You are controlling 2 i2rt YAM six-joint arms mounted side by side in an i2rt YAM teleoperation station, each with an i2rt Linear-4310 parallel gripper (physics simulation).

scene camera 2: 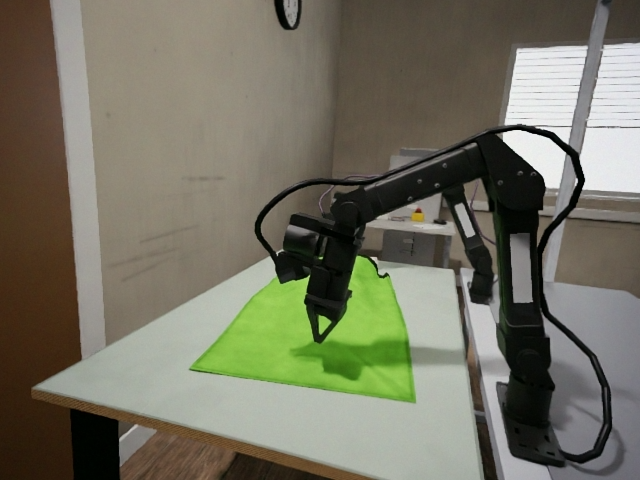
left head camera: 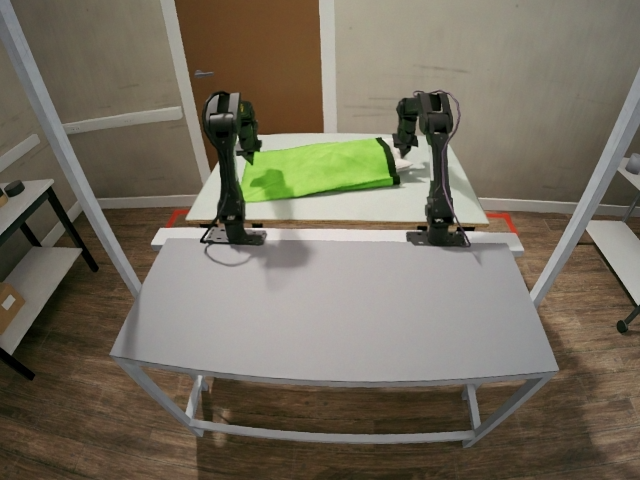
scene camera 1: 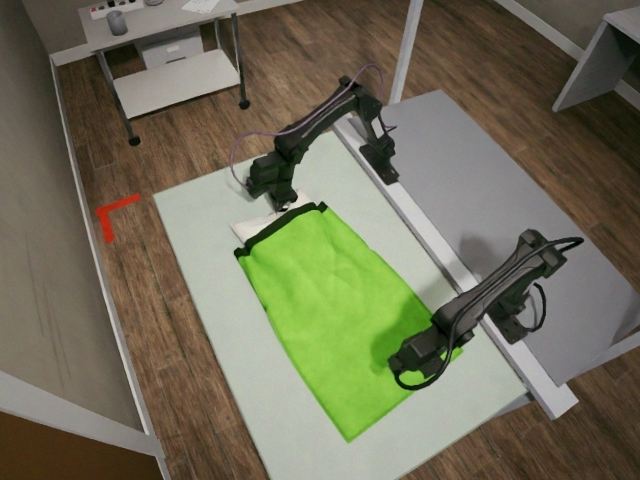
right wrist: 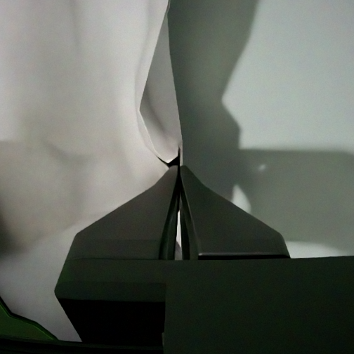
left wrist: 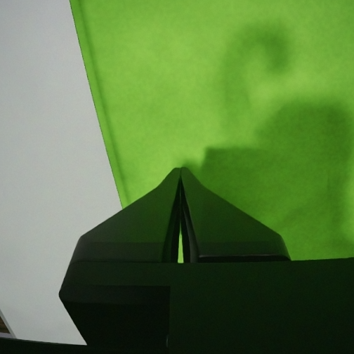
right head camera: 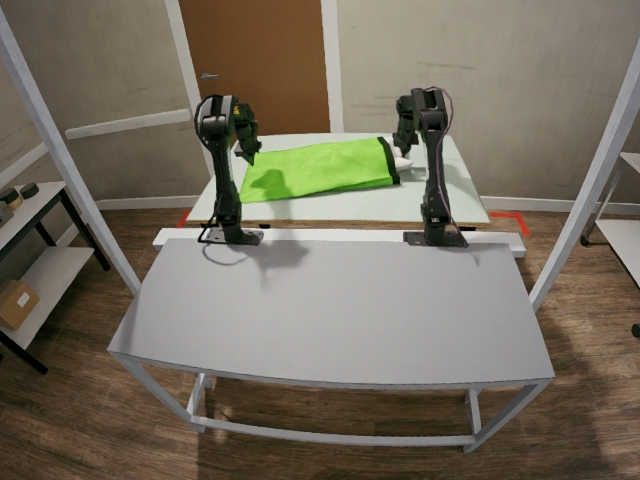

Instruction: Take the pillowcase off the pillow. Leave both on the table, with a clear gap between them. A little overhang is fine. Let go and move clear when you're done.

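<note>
The bright green pillowcase point(left head camera: 320, 167) point(right head camera: 320, 167) point(scene camera 1: 320, 289) point(scene camera 2: 268, 330) point(left wrist: 145, 100) lies nearly flat on the table, its black-hemmed mouth towards the right in the head views. The white pillow point(left head camera: 404, 165) point(right head camera: 403, 164) point(scene camera 1: 252, 226) point(right wrist: 90, 100) sticks a short way out of the mouth; the rest is hidden. My left gripper point(left head camera: 250, 162) point(right head camera: 251, 163) point(scene camera 2: 318, 341) point(left wrist: 179, 178) is shut and empty, slightly above the closed end of the pillowcase. My right gripper point(left head camera: 403, 156) point(right wrist: 178, 176) is shut on the pillow's exposed edge, just outside the hem.
The pale table point(left head camera: 336, 209) point(scene camera 1: 222, 304) point(scene camera 2: 155, 356) extends around the pillowcase, with its far edge near the wall. The arms stand on a white beam point(left head camera: 336, 235) between this table and a grey table point(left head camera: 336, 310). A wheeled trolley point(scene camera 1: 175, 85) stands beyond the table's end.
</note>
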